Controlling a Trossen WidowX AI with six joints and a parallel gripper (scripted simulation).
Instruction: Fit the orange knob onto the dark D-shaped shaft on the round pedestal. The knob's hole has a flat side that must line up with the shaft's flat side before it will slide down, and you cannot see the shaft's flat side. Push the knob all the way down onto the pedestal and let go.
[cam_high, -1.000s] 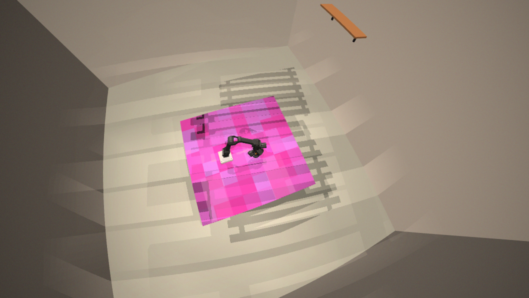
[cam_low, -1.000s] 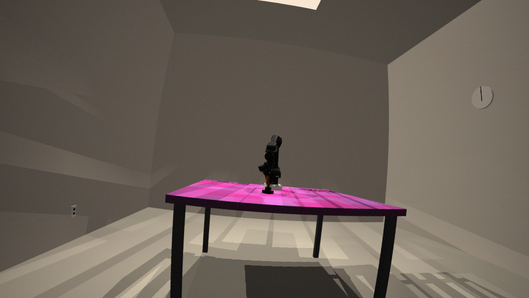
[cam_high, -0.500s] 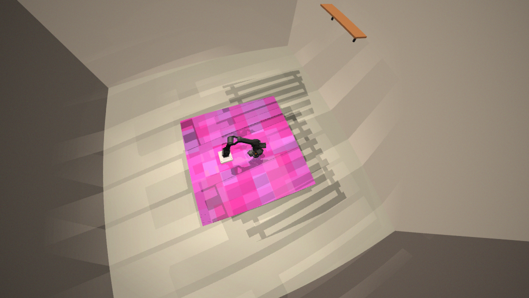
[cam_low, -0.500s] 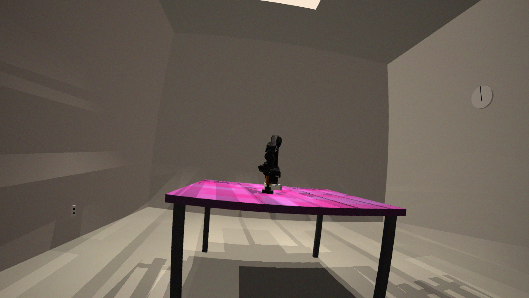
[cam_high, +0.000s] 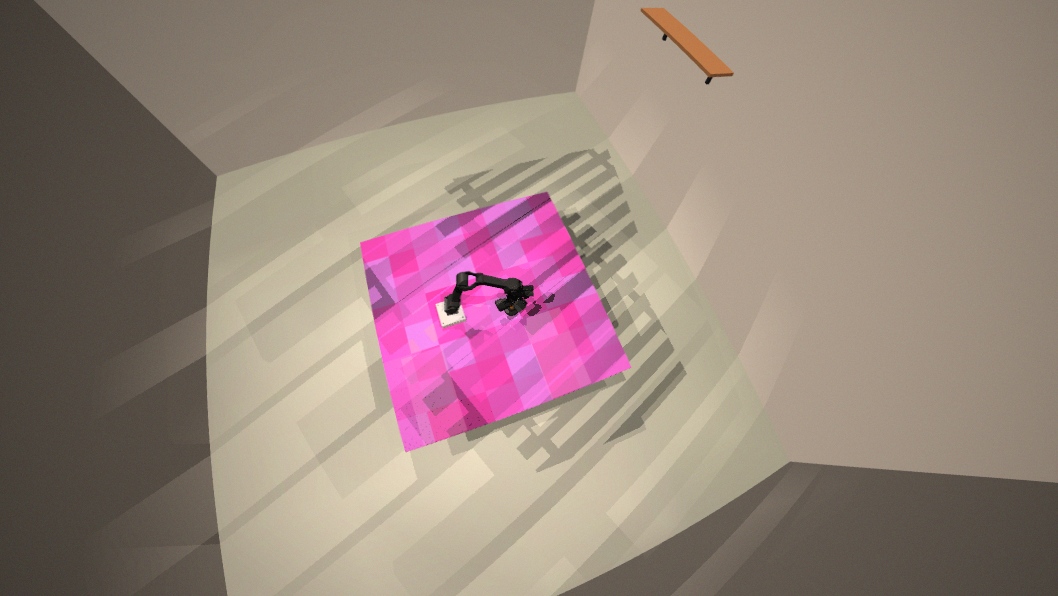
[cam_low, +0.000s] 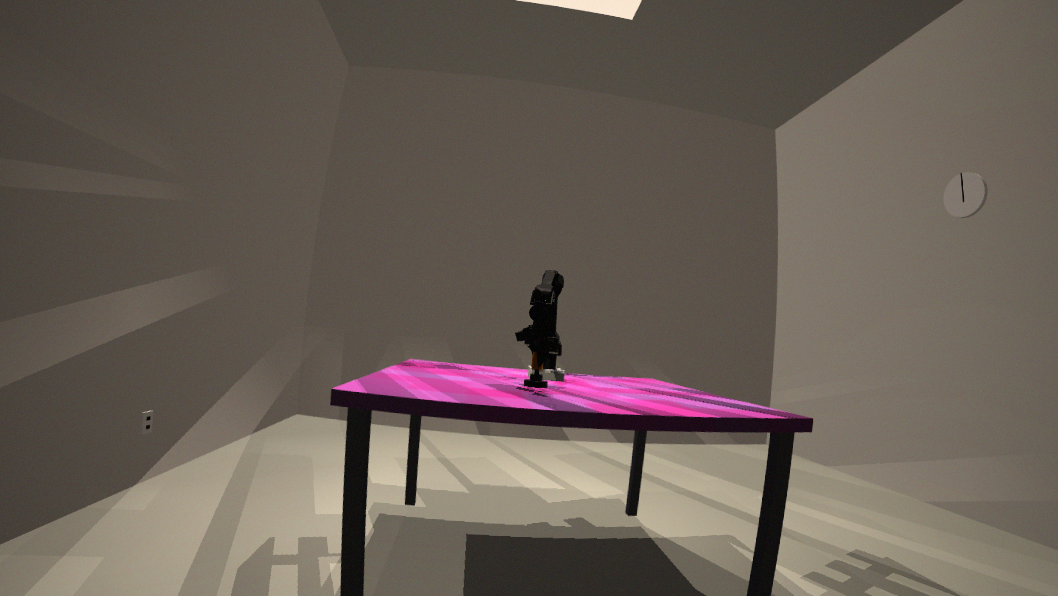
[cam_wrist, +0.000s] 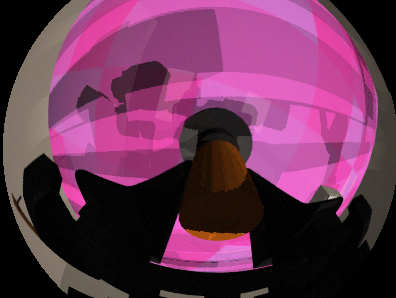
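My gripper tip is now 20 mm below the orange knob. Round my gripper tip: dark round pedestal (40 mm below).
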